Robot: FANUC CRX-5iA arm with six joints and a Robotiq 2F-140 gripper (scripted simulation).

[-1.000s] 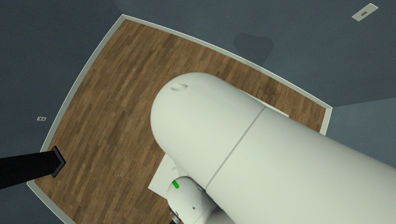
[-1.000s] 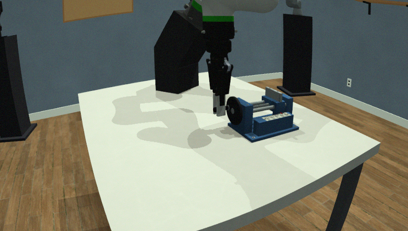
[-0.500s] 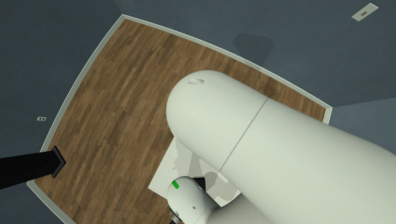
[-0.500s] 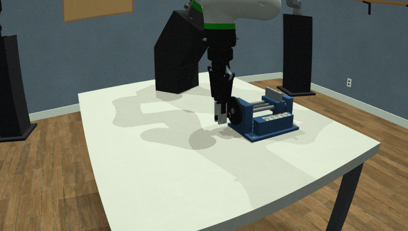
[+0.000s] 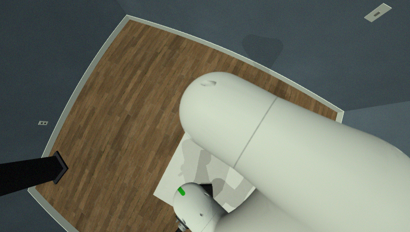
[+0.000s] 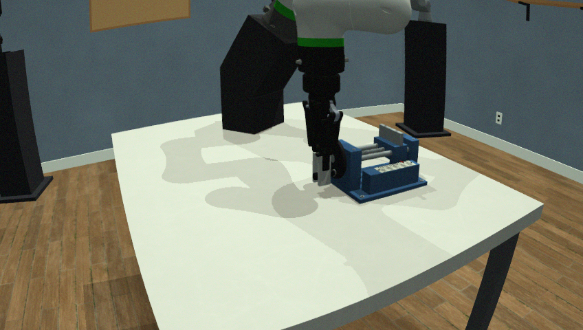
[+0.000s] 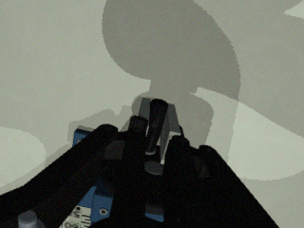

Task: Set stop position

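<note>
Now: hand 10 mm past the handwheel, 20 mm to the right of it and 10 mm above it. From my hand the other things lie so: stop block (40 mm behind, 190 mm to the left, 30 mm above).
</note>
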